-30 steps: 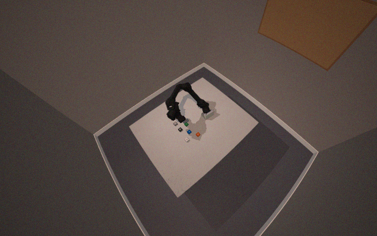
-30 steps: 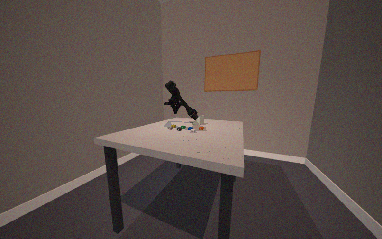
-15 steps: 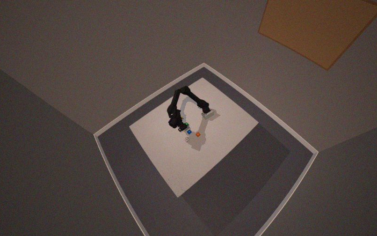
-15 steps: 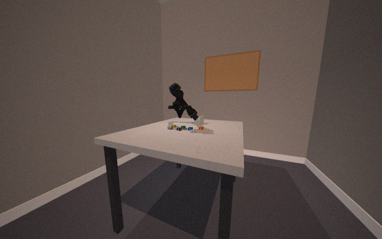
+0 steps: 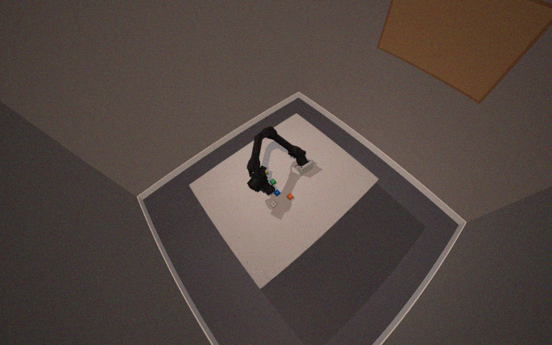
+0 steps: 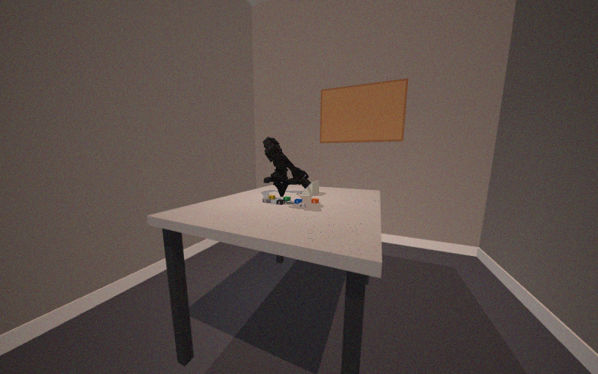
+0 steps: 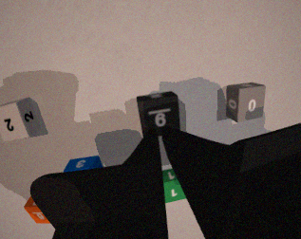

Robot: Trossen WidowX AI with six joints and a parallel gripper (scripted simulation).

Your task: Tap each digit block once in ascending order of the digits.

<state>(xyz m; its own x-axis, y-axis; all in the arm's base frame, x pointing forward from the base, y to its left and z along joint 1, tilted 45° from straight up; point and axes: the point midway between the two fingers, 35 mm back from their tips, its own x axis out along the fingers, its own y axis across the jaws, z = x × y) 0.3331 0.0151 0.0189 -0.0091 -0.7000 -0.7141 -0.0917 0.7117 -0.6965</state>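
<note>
Now: gripper tip 3 cm above the black block. Round my gripper tip: grey block: 9 cm to the right, 3 cm below, 1 cm ahead; then blue block: 7 cm to the left, 6 cm behind, 3 cm below; then green block: 8 cm behind, 3 cm below, 2 cm to the right.
</note>
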